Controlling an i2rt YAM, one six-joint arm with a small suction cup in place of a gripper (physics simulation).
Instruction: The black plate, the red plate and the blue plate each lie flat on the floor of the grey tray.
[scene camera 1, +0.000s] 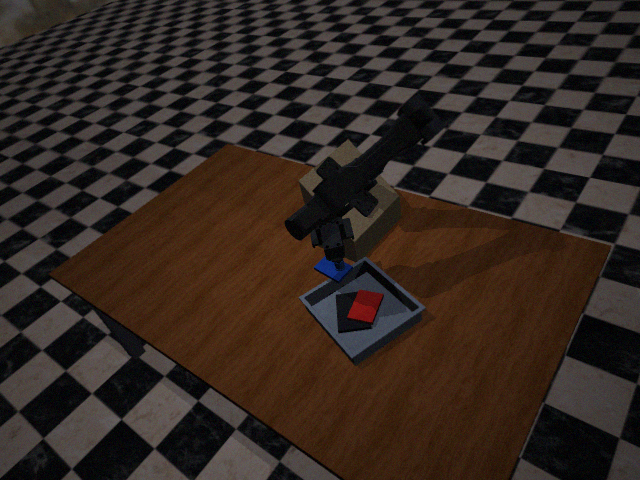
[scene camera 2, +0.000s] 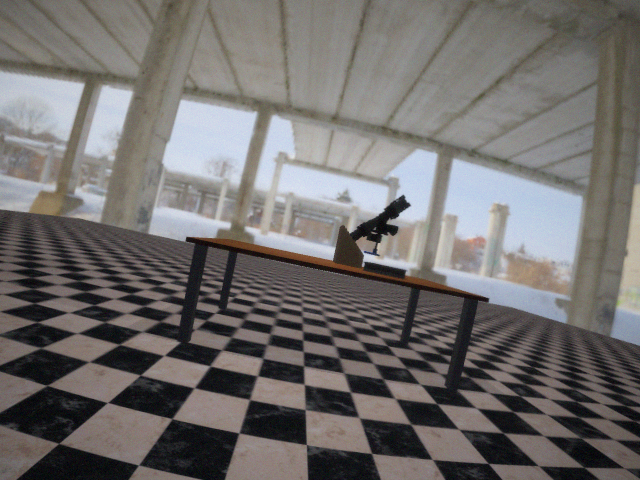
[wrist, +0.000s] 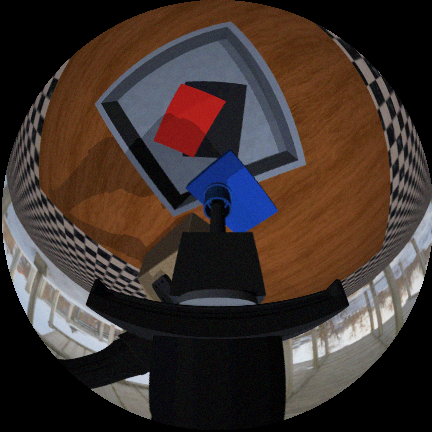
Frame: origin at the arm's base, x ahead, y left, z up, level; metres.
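Where they show: hand, tool point: (scene camera 1: 340, 269) (scene camera 2: 374, 255) (wrist: 217, 190); arm's base, link origin: (scene camera 2: 350, 238).
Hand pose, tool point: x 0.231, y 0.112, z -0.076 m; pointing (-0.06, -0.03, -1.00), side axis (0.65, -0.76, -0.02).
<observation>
Each offset is from my tool point to the top centre of the thing. Level surfaces: height alone.
The blue plate @[dx +0.008, dy -0.018, dz +0.013 m] (scene camera 1: 325, 268) (scene camera 2: 370, 252) (wrist: 250, 200) hangs roughly level under my suction cup (scene camera 1: 339, 266) (scene camera 2: 375, 251) (wrist: 217, 195), which is shut on it. It is raised above the table; in the wrist view it overlaps a near wall and corner area of the grey tray @[dx +0.043, dy +0.075, dz -0.048 m] (scene camera 1: 390, 338) (scene camera 2: 385, 269) (wrist: 220, 60). The black plate @[dx +0.049, dy +0.053, dz -0.086 m] (scene camera 1: 345, 312) (wrist: 230, 115) lies in the tray. The red plate @[dx +0.027, dy +0.080, dz -0.076 m] (scene camera 1: 366, 305) (wrist: 190, 120) lies partly on top of the black plate, overlapping one side of it, and extends past its edge. Whether the red plate is tilted is hard to tell.
The tan base block (scene camera 1: 379, 229) (scene camera 2: 347, 249) (wrist: 167, 250) of the arm stands behind the tray on the wooden table @[dz -0.098 m] (scene camera 1: 206, 248) (scene camera 2: 289, 255) (wrist: 330, 165). The tray has raised walls on its sides. The arm's shadow falls across the tray and table.
</observation>
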